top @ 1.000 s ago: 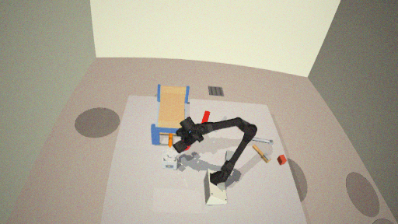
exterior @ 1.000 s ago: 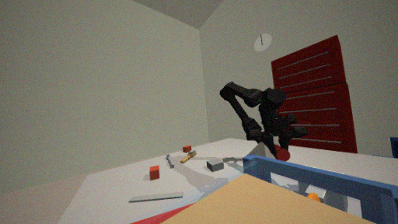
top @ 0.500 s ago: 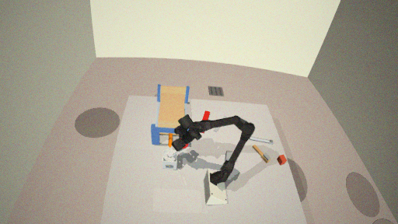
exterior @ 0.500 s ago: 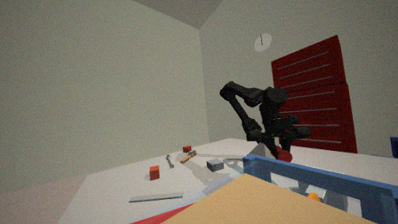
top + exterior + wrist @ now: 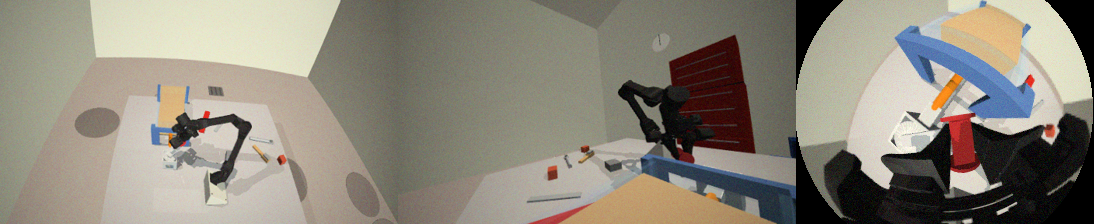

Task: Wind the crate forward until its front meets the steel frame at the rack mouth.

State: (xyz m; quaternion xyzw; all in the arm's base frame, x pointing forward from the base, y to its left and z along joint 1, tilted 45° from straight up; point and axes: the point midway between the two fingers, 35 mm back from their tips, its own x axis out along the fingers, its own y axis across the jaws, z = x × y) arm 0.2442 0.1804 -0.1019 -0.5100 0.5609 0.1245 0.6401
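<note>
The winch handle lies 4 cm behind my gripper tip, 1 cm to the left of it and 3 cm below it. Round my gripper tip: red knob (1 cm behind, 1 cm to the right); then blue frame (7 cm ahead, 6 cm to the left, 2 cm below); then grey winch (11 cm behind, 4 cm to the left, 10 cm below).
</note>
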